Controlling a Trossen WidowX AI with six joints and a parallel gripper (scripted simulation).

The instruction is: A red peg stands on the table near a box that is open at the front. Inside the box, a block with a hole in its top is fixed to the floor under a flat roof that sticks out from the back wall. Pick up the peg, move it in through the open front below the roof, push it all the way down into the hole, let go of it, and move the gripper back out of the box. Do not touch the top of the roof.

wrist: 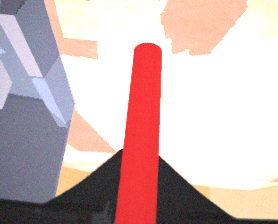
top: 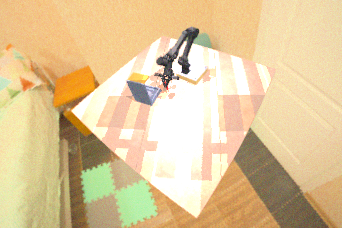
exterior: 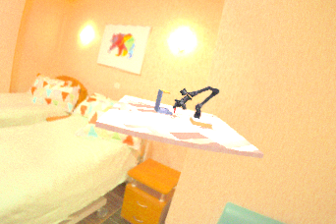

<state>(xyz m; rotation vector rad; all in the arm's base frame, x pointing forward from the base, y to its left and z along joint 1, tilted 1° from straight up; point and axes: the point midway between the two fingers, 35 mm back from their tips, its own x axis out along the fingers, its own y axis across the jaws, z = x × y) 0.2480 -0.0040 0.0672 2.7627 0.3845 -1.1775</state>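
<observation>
Now: the box wall 16 cm ahead of my gripper tip, 12 cm to the right of it and 3 cm above it. Round my gripper tip: red peg (3 cm behind, 1 cm to the right, 1 cm below); yellow roof (13 cm to the right, 13 cm above, 11 cm ahead).
</observation>
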